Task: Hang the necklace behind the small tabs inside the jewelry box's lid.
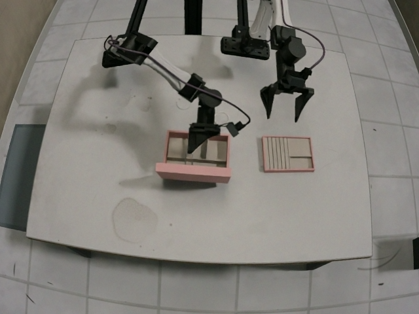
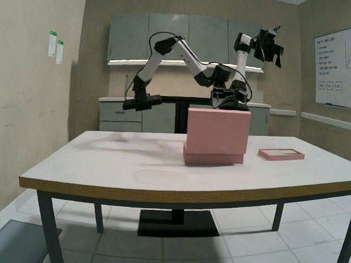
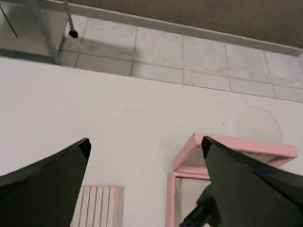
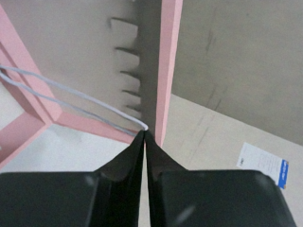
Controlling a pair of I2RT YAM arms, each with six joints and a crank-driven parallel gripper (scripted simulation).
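Note:
Now: right hand 50 mm past the pink jewelry box, 20 mm to the right of it and 120 mm above it. Round my right hand: pink tray 70 mm behind, 390 mm to the left, 220 mm below.

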